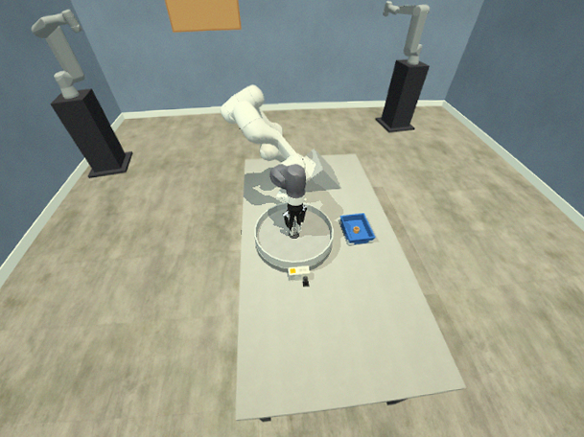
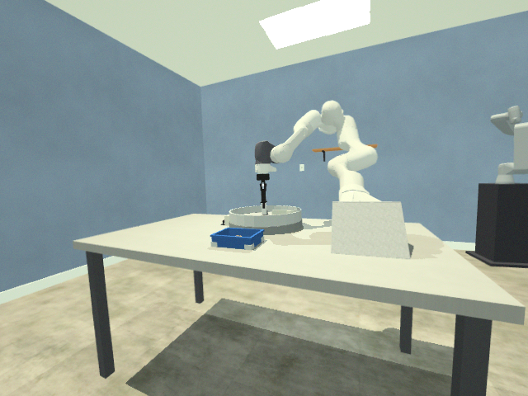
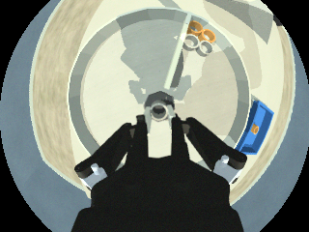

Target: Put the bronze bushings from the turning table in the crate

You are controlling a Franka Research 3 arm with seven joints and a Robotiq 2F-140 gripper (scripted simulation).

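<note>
My hand is 50 mm above the turning table and 10 mm past it. From my hand the other things lie so: crate (360 mm to the left, 80 mm below, 20 mm ahead).
</note>
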